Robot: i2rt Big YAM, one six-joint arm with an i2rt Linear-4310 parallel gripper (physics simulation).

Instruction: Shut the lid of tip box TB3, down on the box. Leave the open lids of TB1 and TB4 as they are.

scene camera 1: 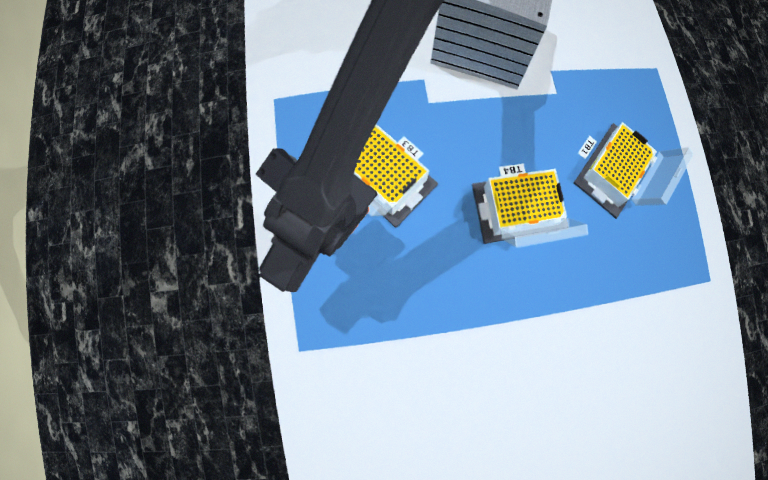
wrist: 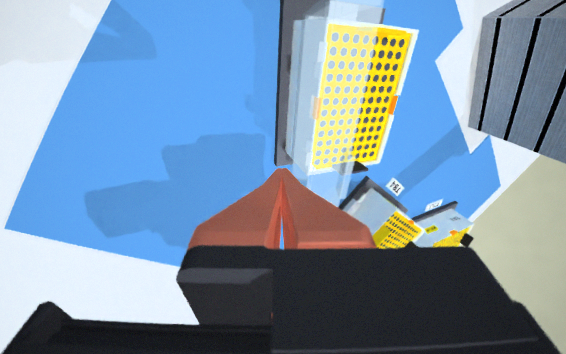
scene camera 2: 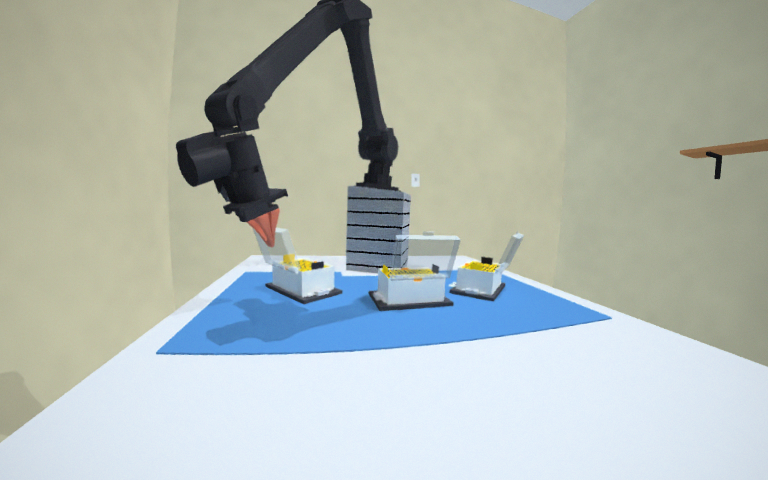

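Where they show: gripper, between the fingertips: point(scene camera 1: 353, 204) point(wrist: 281, 177) point(scene camera 2: 271, 246); arm's base, origin of its link: point(scene camera 2: 376, 189).
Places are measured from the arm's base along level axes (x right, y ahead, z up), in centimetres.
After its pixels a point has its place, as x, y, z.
Observation:
Tip box TB3 point(scene camera 1: 391, 166) point(scene camera 2: 303, 281) {25.9, 27.8, -20.8} point(wrist: 301, 100) {32.5, 22.7, -15.3} stands on the mat, holding a yellow tip rack. Its clear lid point(scene camera 2: 283, 243) {29.8, 29.6, -12.8} point(wrist: 325, 189) {32.0, 25.5, -10.4} is open, raised and tilted back; in scene camera 1 the arm hides most of it. My gripper point(scene camera 2: 270, 244) {32.1, 26.9, -13.7} point(wrist: 281, 177) {32.1, 26.9, -13.7} is shut and empty, fingers pointing down. In scene camera 2 its tips overlap the raised lid's upper part; whether they touch it I cannot tell. TB4 point(scene camera 1: 526, 198) point(scene camera 2: 410, 289) has its lid point(scene camera 1: 549, 233) {6.6, 40.8, -9.5} point(scene camera 2: 428, 249) {5.9, 41.3, -12.6} open. TB1 point(scene camera 1: 623, 161) point(scene camera 2: 478, 281) has its lid point(scene camera 1: 662, 175) {-20.6, 37.3, -15.8} point(scene camera 2: 511, 251) {-15.2, 41.7, -13.6} open.
The boxes stand on a blue mat point(scene camera 1: 509, 288) {11.5, 45.6, -24.8} point(scene camera 2: 339, 336) {22.8, 45.0, -24.8} point(wrist: 200, 100) {36.0, 26.9, -24.8} on a white table point(scene camera 1: 509, 396) {17.2, 63.1, -25.1} point(scene camera 2: 396, 407) {21.1, 61.4, -25.1}. The arm's ribbed grey pedestal point(scene camera 1: 487, 45) {2.7, 7.5, -12.6} point(scene camera 2: 373, 232) {3.3, 7.1, -13.0} point(wrist: 520, 75) {4.7, 6.1, -19.5} stands behind them. A wall shelf point(scene camera 2: 730, 148) is at the right.

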